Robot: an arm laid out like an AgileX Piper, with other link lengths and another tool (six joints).
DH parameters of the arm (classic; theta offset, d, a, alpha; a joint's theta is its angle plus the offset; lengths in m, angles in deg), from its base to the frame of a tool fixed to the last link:
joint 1: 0 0.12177 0 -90
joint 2: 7.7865 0 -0.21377 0
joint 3: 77.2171 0 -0.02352 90
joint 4: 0 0.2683 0 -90
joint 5: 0 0 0 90
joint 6: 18.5 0.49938 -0.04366 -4
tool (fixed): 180 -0.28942 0 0
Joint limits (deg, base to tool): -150..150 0..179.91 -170..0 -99.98..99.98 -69.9..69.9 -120..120
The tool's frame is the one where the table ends.
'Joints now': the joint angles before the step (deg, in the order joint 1, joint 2, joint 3, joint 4, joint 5, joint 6). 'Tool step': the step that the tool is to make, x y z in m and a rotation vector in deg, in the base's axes. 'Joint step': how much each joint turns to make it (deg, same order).
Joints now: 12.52, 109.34, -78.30, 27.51, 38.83, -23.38
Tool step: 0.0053, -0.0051, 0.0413, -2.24, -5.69, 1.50
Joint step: 0.00, -5.09, -0.01, -3.73, 0.03, 0.00
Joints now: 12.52, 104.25, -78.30, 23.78, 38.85, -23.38
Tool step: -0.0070, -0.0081, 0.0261, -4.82, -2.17, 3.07
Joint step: 0.00, -4.35, 0.03, -5.88, 3.47, -0.01
